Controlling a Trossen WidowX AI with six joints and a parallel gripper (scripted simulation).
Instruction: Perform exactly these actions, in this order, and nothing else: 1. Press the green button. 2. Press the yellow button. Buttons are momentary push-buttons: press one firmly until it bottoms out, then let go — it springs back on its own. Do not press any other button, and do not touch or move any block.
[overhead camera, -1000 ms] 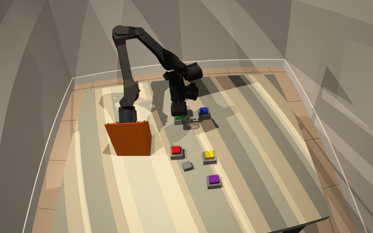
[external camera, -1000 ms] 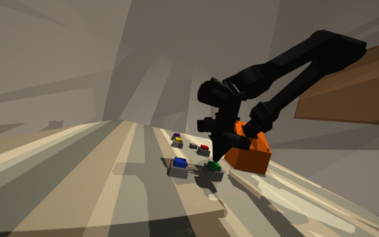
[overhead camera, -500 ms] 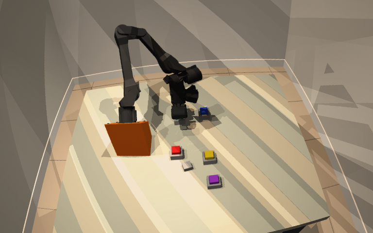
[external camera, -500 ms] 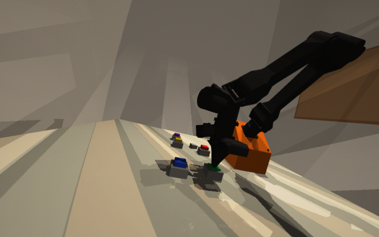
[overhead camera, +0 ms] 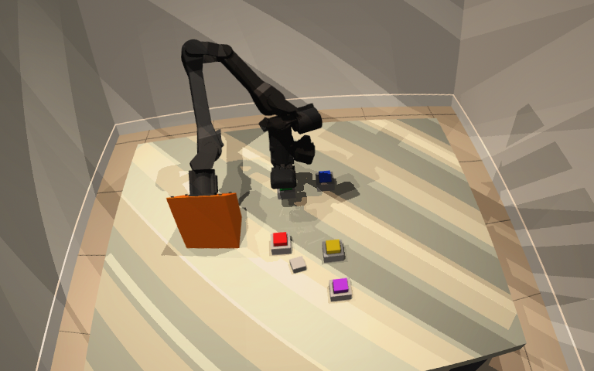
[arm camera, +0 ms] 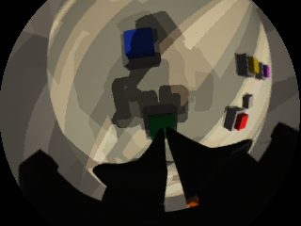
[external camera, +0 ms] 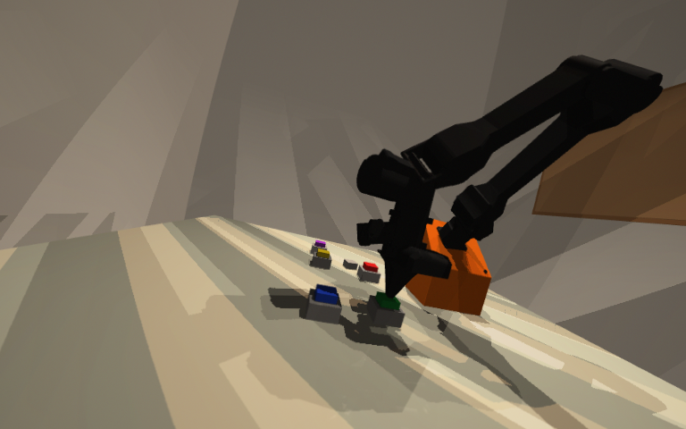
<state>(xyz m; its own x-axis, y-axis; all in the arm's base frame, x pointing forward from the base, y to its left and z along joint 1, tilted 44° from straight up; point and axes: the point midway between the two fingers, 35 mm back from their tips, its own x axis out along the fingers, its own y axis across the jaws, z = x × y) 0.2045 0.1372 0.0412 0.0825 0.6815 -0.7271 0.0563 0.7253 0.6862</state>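
Right now the green button is 10 mm below my gripper tip. Round my gripper tip: red button (180 mm to the right, 30 mm behind, 10 mm below); blue button (110 mm ahead, 10 mm to the left, 10 mm below); yellow button (230 mm to the right, 90 mm ahead, 10 mm below).
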